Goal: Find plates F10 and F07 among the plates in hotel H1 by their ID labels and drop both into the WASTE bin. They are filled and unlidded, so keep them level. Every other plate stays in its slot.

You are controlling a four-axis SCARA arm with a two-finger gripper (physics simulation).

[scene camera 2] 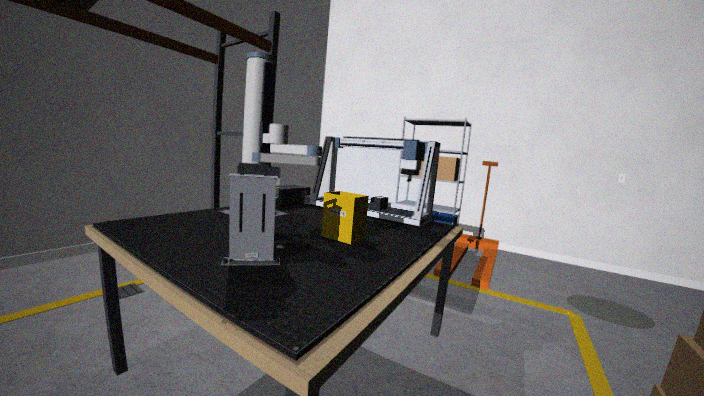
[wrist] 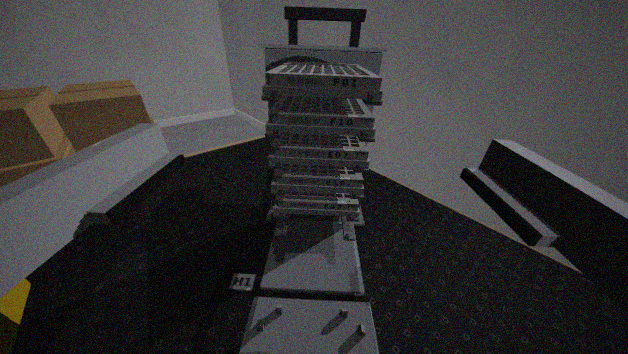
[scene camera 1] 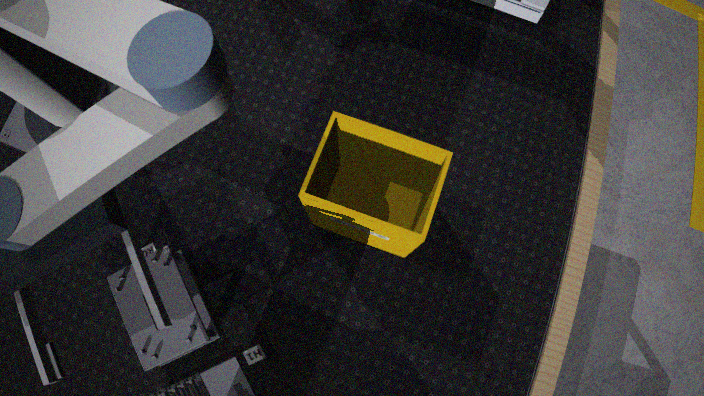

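Hotel H1 stands upright near the table's left side. In the wrist view its plates are stacked level in slots. Top down, the labels read F01, F10 and E07; below are a plate that looks like E10 and a lowest plate that looks like F07, both faint. My gripper is open and empty, its fingers wide apart in front of the stack, touching no plate. The yellow WASTE bin stands open-topped beyond the hotel in scene camera 2.
A low grey plate holder with small pegs lies in front of the hotel. A black handle tops the hotel. A gantry frame and a small black block stand behind the bin. The table edge is right of the bin.
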